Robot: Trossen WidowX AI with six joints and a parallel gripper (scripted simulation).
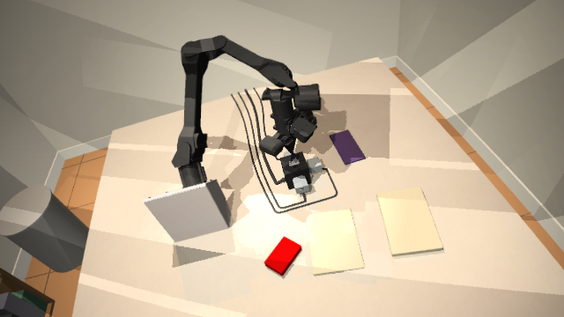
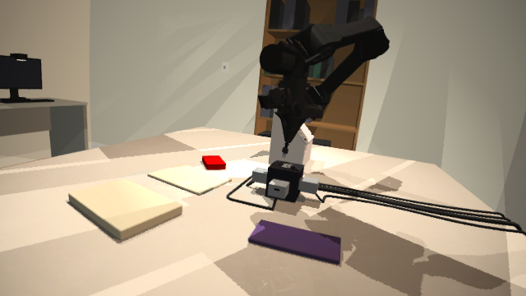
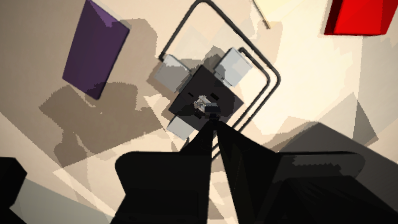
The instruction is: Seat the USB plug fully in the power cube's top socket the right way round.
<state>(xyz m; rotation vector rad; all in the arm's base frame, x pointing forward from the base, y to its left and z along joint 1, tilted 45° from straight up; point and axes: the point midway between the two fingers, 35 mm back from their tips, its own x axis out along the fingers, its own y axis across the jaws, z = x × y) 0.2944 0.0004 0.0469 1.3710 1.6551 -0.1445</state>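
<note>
Now: gripper tip 20 mm above the USB plug. From my gripper tip the other things lie so: USB socket 70 mm below, 10 mm to the left; red block 250 mm to the right, 120 mm below, 120 mm behind; purple card 210 mm ahead, 130 mm below, 70 mm to the left.
</note>
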